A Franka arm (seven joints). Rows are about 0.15 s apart.
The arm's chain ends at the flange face. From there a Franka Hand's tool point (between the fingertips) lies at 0.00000 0.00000 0.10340 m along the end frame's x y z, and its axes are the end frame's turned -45 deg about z.
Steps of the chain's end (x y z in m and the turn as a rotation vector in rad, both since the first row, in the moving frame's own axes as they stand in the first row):
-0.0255 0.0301 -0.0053 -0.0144 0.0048 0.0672
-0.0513 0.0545 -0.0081 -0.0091 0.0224 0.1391
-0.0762 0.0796 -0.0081 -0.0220 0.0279 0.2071
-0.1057 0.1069 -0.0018 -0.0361 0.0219 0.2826
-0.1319 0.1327 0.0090 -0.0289 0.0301 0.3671
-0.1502 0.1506 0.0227 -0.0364 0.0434 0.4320
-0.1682 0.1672 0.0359 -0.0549 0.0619 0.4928
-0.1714 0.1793 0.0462 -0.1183 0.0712 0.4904
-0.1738 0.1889 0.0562 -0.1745 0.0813 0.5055
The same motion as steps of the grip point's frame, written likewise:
-0.0401 0.0046 -0.0053 -0.0136 -0.0068 0.0672
-0.0740 0.0046 -0.0081 -0.0223 0.0094 0.1391
-0.1101 0.0061 -0.0082 -0.0353 0.0042 0.2071
-0.1520 0.0049 -0.0019 -0.0410 -0.0100 0.2826
-0.1878 0.0048 0.0089 -0.0417 0.0008 0.3671
-0.2134 0.0060 0.0225 -0.0564 0.0049 0.4320
-0.2387 0.0076 0.0356 -0.0826 0.0049 0.4928
-0.2546 0.0180 0.0452 -0.1340 -0.0333 0.4904
-0.2676 0.0268 0.0543 -0.1809 -0.0659 0.5055

